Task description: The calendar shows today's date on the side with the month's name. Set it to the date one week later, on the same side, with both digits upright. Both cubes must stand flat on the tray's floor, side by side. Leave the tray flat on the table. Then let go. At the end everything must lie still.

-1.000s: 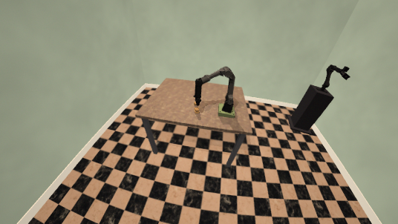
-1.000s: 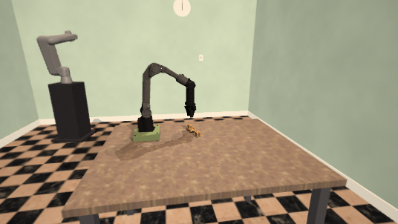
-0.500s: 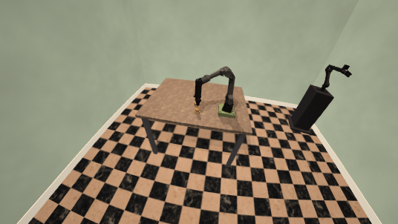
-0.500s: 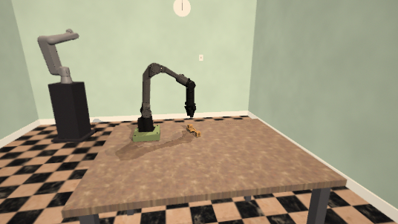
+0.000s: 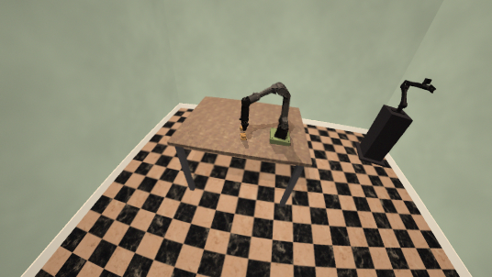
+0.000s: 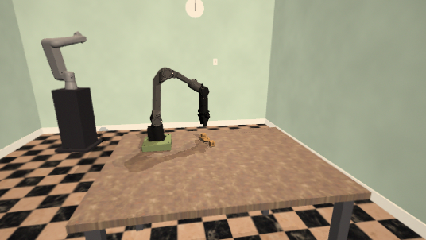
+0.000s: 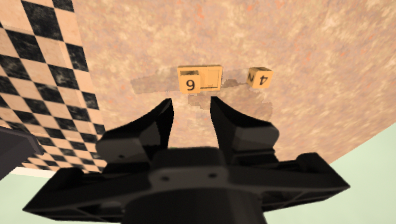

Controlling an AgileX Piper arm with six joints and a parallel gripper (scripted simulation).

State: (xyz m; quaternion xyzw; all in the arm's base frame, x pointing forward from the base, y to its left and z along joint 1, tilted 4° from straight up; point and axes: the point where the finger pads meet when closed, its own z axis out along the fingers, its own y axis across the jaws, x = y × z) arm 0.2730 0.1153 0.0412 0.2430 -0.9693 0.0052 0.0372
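Right now the orange tray is 10 mm ahead of my hand, 10 mm to the right of it and 90 mm below it.
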